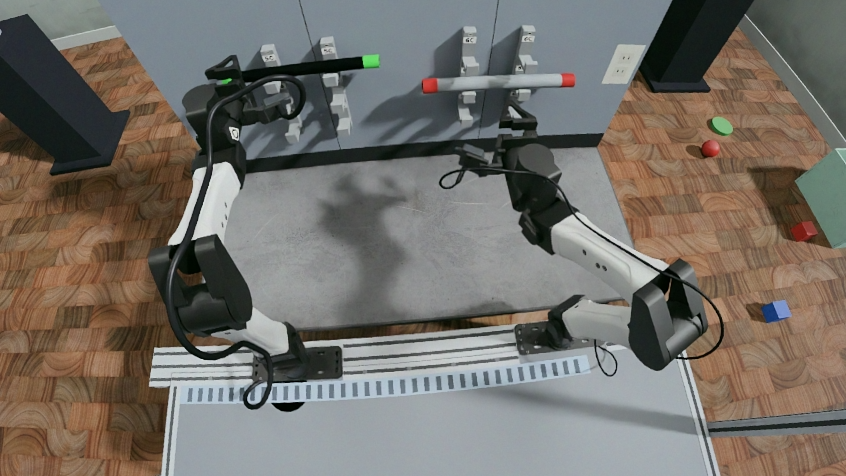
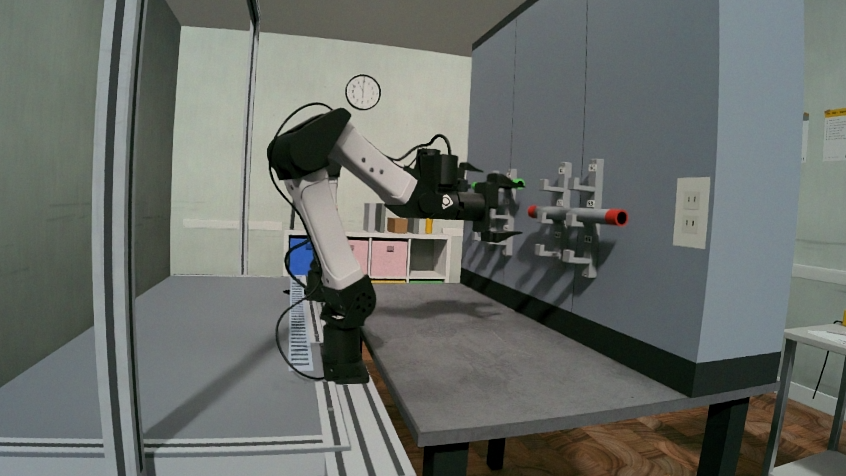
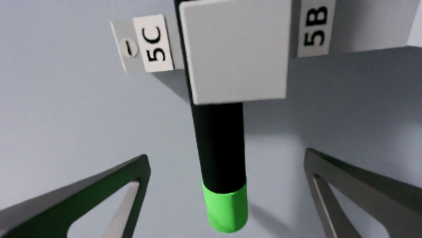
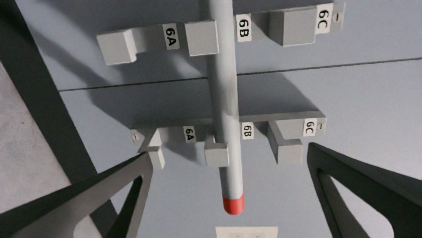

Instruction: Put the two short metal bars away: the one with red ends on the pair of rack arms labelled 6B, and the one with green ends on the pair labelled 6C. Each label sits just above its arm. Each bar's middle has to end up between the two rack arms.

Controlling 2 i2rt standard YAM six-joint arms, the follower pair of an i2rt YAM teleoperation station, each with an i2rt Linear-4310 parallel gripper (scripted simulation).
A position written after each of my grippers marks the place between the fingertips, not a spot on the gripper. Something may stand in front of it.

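I can see a red-ended bar (image 1: pixel 473 83), and here is the red-ended bar (image 2: pixel 615 217) again, while in image 3 the red-ended bar is out of frame. There is a blue-grey wall (image 3: pixel 77 113), and I see the blue-grey wall (image 4: pixel 366 105) too. My left gripper (image 3: pixel 223 159) is visible. So is my right gripper (image 2: pixel 522 209), and I see my right gripper (image 4: pixel 225 155) once more.
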